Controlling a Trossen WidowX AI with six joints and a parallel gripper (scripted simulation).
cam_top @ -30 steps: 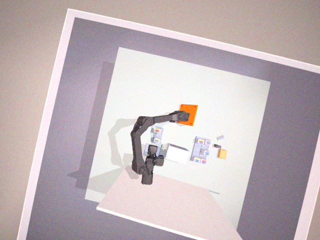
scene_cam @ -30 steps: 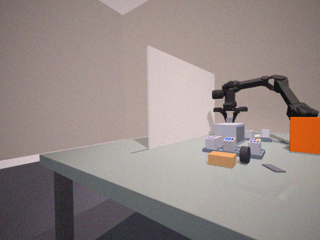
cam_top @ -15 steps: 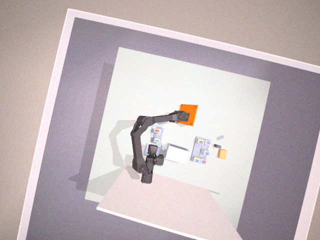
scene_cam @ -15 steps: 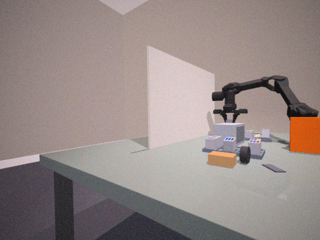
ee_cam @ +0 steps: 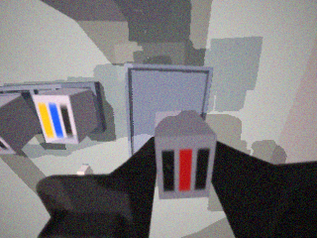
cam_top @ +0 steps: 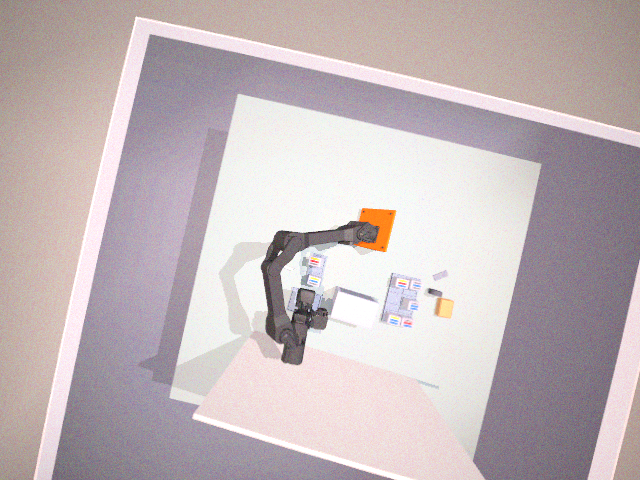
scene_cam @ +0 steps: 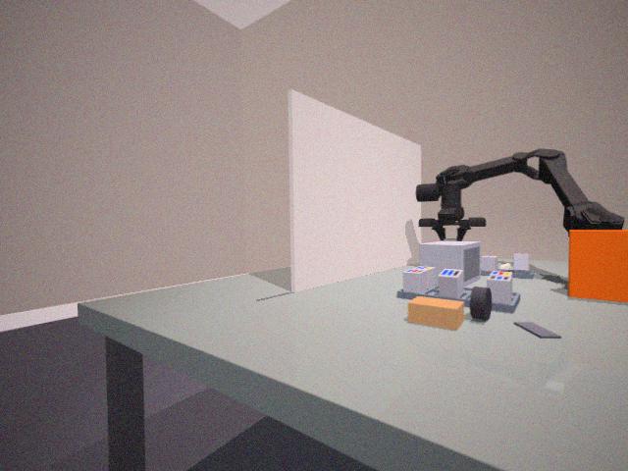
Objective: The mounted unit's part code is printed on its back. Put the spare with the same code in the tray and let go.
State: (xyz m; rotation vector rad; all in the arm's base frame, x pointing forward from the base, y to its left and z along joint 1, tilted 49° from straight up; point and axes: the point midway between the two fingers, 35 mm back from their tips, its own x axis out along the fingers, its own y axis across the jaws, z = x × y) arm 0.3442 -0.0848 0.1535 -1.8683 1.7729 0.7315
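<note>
My gripper tip is 60 mm above the lilac tray and 10 mm past it. The rest, counted from my gripper tip: orange-tan block: 550 mm to the left, 140 mm behind, 50 mm below; tall white panel: 180 mm to the left, 180 mm ahead, 160 mm above; black wheel: 500 mm to the left, 190 mm behind, 40 mm below.
</note>
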